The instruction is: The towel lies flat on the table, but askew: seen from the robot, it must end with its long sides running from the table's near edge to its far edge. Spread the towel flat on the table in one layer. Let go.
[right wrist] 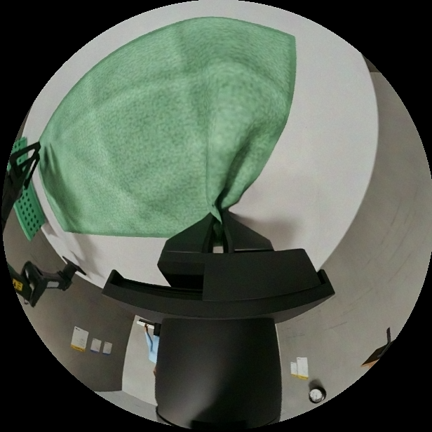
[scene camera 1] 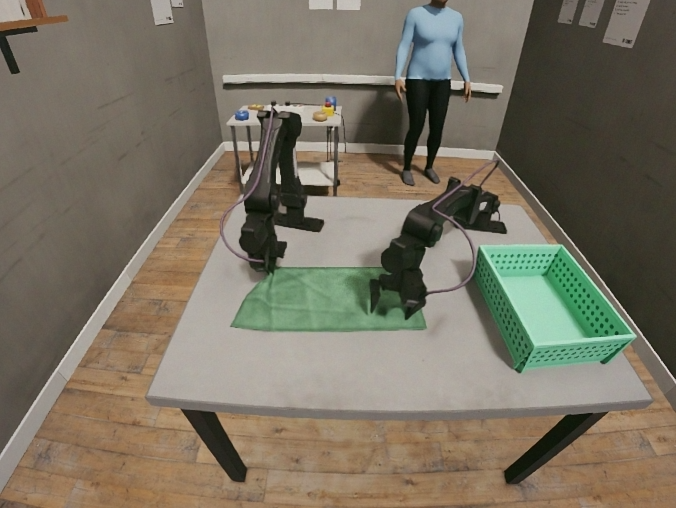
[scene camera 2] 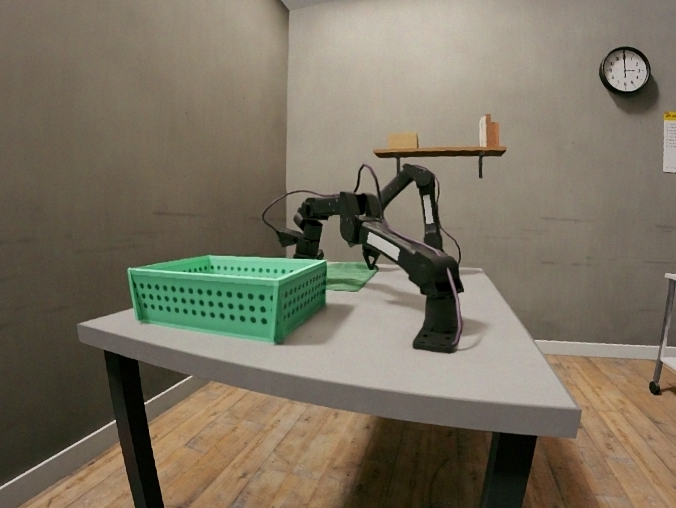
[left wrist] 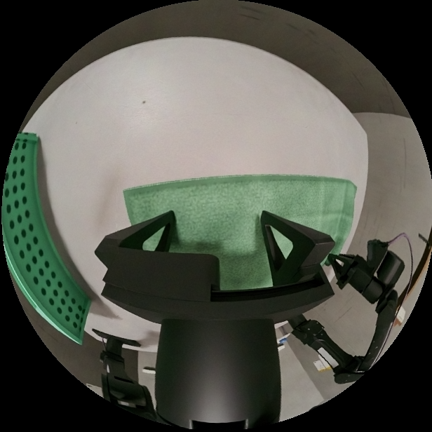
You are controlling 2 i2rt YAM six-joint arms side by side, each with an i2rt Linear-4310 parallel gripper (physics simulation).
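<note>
The green towel (scene camera 1: 322,300) (scene camera 2: 349,275) (left wrist: 240,200) (right wrist: 150,140) lies mostly flat, its long sides running left to right in scene camera 1, with light creases toward its left end. My right gripper (scene camera 1: 269,271) (scene camera 2: 372,267) (right wrist: 217,214) is shut on the towel's upper left corner in scene camera 1; the cloth there is bunched and slightly raised, with folds fanning out from the fingertips. My left gripper (scene camera 1: 390,315) (left wrist: 217,215) is open, its fingers wide apart over the towel's right part, with no cloth visibly pinched. Fingertip contact with the towel cannot be told.
A green perforated crate (scene camera 1: 519,327) (scene camera 2: 202,300) (left wrist: 50,265) stands on the grey table (scene camera 1: 338,371) (scene camera 2: 371,349), to the right of the towel in scene camera 1. A cart (scene camera 1: 336,158) and a standing person (scene camera 1: 434,49) are behind the table there.
</note>
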